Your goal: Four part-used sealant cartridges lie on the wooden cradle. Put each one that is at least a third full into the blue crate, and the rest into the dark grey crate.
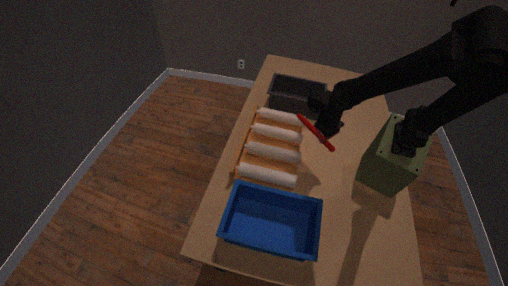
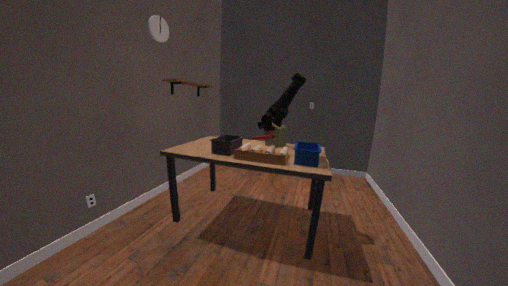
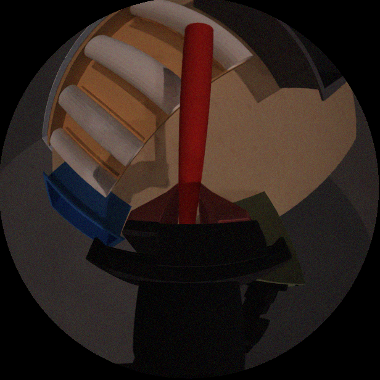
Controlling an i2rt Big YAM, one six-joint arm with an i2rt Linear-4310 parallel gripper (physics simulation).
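Frame: origin at the arm's base, x down, y back, z left, level; millimetres.
Where they show: gripper, fingertip midpoint: (image 1: 322,141) (image 2: 268,138); arm's base at its link origin: (image 1: 404,140) (image 2: 275,123).
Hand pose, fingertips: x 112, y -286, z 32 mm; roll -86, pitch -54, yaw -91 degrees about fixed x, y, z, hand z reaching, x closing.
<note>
Things, the pixels of their centre, and the offset from my fingertips. Level surfaces: height alone.
- wooden cradle at the middle of its body: (image 1: 271,144) (image 2: 262,153) dz +24, dx +90, dy -199 mm
- blue crate at the middle of its body: (image 1: 270,223) (image 2: 306,153) dz +359, dx +68, dy -92 mm
- dark grey crate at the middle of its body: (image 1: 296,96) (image 2: 227,144) dz -327, dx +68, dy -170 mm
- red rod at the middle of its body: (image 1: 315,131) (image 2: 263,137) dz -33, dx -9, dy -40 mm
- wooden table at its surface level: dx +128 mm
Four whitish cartridges (image 1: 280,116) (image 1: 276,133) (image 1: 273,151) (image 1: 267,175) lie side by side on the wooden cradle (image 1: 265,163) (image 2: 260,156) (image 3: 160,45). How full they are cannot be told. The blue crate (image 1: 280,191) (image 2: 306,156) (image 3: 90,190) stands beside one end of the cradle. The dark grey crate (image 1: 286,102) (image 2: 225,146) (image 3: 300,75) stands beside the other end. My gripper (image 1: 324,138) (image 3: 188,187) is shut on a red rod (image 1: 310,126) (image 2: 260,137) (image 3: 196,90). It holds the rod above the table, off the cradle's open side near the dark grey crate.
A green block (image 1: 387,167) (image 2: 278,136) (image 3: 272,235) stands under the arm's base on the wooden table (image 1: 345,235). The arm reaches over the table from the block's side. A wall shelf (image 2: 187,82) and a clock (image 2: 159,28) are on the wall away from the table.
</note>
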